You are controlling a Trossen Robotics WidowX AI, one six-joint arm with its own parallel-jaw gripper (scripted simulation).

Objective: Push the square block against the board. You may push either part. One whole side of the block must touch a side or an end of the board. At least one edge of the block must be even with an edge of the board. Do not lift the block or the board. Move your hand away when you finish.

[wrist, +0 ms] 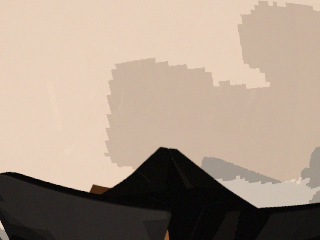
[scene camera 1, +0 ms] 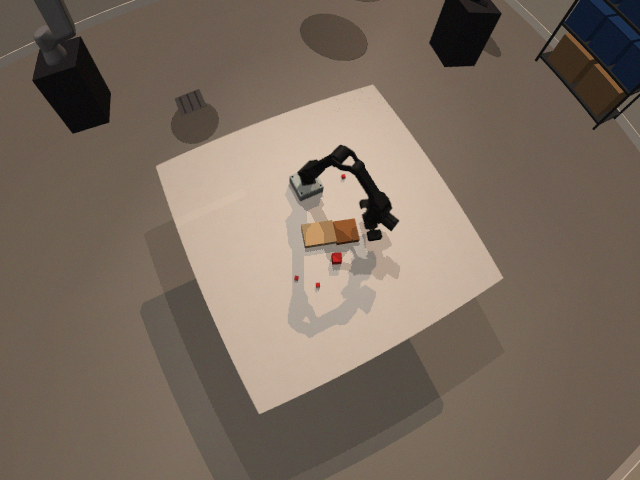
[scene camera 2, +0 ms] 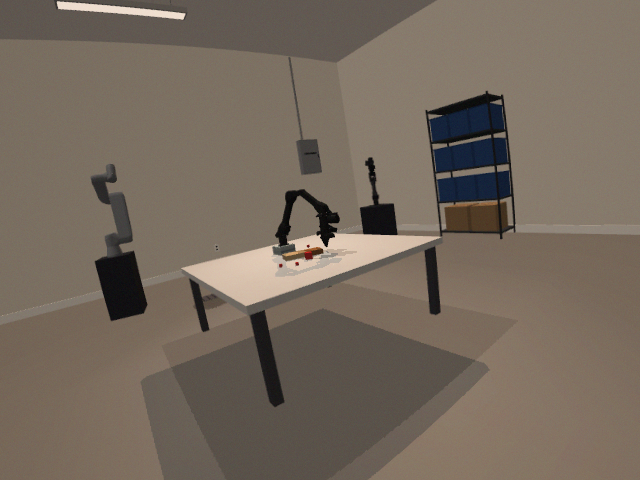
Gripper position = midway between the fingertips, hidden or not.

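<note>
My gripper (wrist: 166, 156) is empty, holding nothing, and it's shut. There's also a tan board (scene camera 1: 322, 233) that I can see, but in the wrist view the board is out of frame.
</note>
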